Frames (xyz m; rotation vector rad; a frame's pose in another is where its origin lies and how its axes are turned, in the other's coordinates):
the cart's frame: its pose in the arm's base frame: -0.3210 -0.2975 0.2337 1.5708 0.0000 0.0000
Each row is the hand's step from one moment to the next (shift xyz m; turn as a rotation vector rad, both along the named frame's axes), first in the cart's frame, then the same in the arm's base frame.
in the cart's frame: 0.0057 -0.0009 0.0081 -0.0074 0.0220 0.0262
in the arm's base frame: 0.0057 -0.0081 -0.0009 -0.0074 -0.0262 0.0220
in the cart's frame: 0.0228 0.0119 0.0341 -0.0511 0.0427 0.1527
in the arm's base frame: 0.0228 -0.0341 0.0119 -0.0511 -0.1527 0.0427
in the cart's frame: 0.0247 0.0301 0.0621 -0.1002 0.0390 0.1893
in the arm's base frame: 0.0247 -0.0621 0.0301 -0.1002 -0.1893 0.0390
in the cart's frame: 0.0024 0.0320 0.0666 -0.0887 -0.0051 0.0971
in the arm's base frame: 0.0024 -0.0666 0.0320 -0.0887 -0.0971 -0.0051
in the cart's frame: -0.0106 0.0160 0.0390 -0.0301 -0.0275 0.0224
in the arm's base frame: -0.0106 -0.0390 0.0160 -0.0301 -0.0224 -0.0275
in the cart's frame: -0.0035 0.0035 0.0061 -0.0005 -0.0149 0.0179
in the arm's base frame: -0.0035 -0.0061 0.0035 -0.0005 -0.0179 -0.0149
